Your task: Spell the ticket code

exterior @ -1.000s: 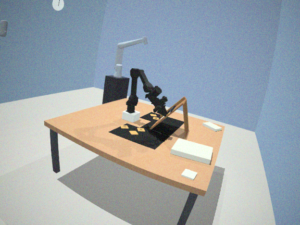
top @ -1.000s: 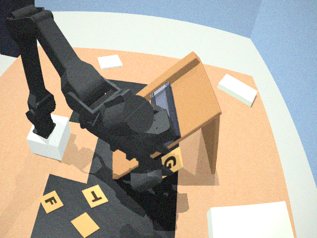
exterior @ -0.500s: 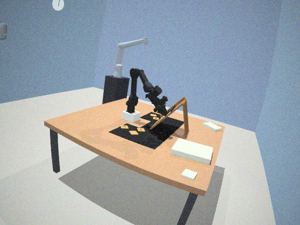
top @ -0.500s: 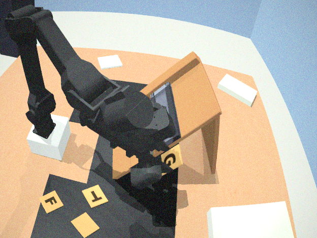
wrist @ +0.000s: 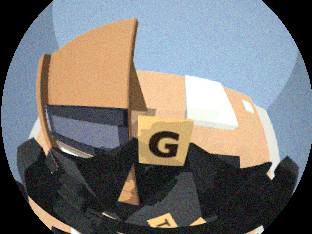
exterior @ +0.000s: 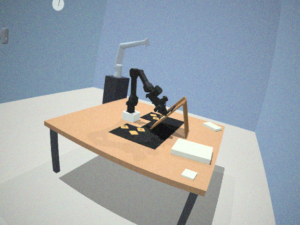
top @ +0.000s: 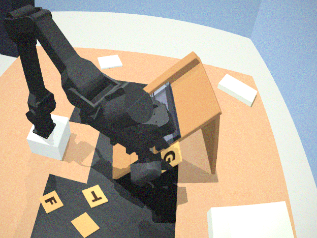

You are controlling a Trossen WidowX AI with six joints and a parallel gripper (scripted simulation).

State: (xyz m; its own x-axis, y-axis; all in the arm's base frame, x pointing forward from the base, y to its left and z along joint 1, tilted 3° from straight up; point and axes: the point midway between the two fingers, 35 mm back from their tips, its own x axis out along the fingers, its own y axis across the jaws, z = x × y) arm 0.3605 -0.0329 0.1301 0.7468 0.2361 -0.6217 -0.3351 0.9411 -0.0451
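Now: the white ticket 16 cm to the left of my gripper tip, 11 cm behind it and 7 cm below it. The rest, counted from my gripper tip: black mat 19 cm behind, 17 cm below, 7 cm to the left; then large white slab 31 cm ahead, 15 cm below, 10 cm to the right; then g tile right at my gripper tip.
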